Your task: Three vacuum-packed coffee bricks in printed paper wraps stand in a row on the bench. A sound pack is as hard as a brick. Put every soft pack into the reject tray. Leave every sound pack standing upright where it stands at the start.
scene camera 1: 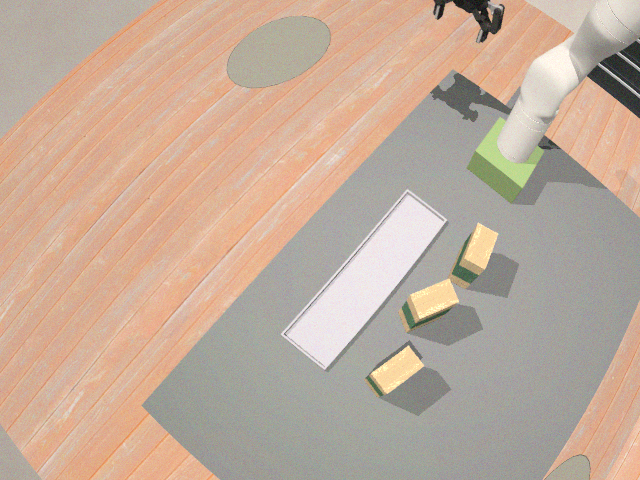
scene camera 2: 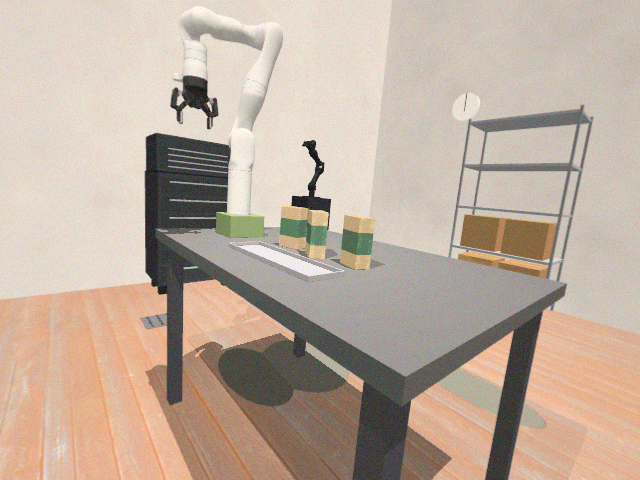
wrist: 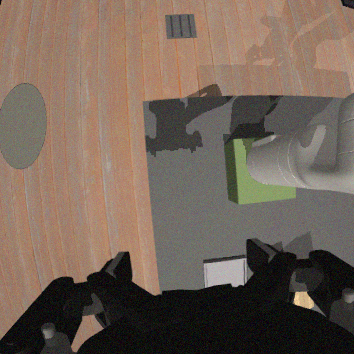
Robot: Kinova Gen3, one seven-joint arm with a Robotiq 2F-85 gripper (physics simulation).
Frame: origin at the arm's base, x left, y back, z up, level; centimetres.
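Seen in the pictures: gripper, fingertip midpoint: (scene camera 1: 458, 29) (scene camera 2: 195, 126) (wrist: 188, 258); arm's base at its link origin: (scene camera 1: 513, 146) (scene camera 2: 238, 213) (wrist: 265, 162).
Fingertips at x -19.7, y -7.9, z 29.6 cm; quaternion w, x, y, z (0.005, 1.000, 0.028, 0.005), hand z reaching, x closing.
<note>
Offsets run from my fingertips to a thing's top centre. Level surfaces: height alone.
Three upright coffee packs, tan with a green band, stand in a row beside the tray. One pack @(dx +27.1, dy -22.1, dz -24.0 cm) (scene camera 1: 483, 246) (scene camera 2: 293, 227) is nearest the arm's base, a middle pack @(dx +26.3, dy -36.6, dz -24.0 cm) (scene camera 1: 434, 299) (scene camera 2: 316, 234) is turned differently, and an end pack @(dx +29.7, dy -50.8, dz -24.0 cm) (scene camera 1: 397, 370) (scene camera 2: 357, 241) is farthest from the base. Which are soft cannot be told by sight. The long, shallow white reject tray @(dx +12.8, dy -37.5, dz -36.6 cm) (scene camera 1: 364, 281) (scene camera 2: 289, 259) (wrist: 225, 274) is empty. My gripper (scene camera 1: 459, 26) (scene camera 2: 194, 123) (wrist: 188, 258) is open and empty, high up and away from the packs. A tan bit of a pack shows in the wrist view (wrist: 303, 300).
The arm stands on a green block (scene camera 1: 496, 178) (scene camera 2: 239, 225) (wrist: 260, 192) on the grey bench @(dz -38.1 cm) (scene camera 1: 248, 361) (scene camera 2: 439, 299) (wrist: 185, 210). A black drawer cabinet (scene camera 2: 157, 206), a small black arm (scene camera 2: 315, 167) and a shelf rack (scene camera 2: 570, 191) stand beyond the bench.
</note>
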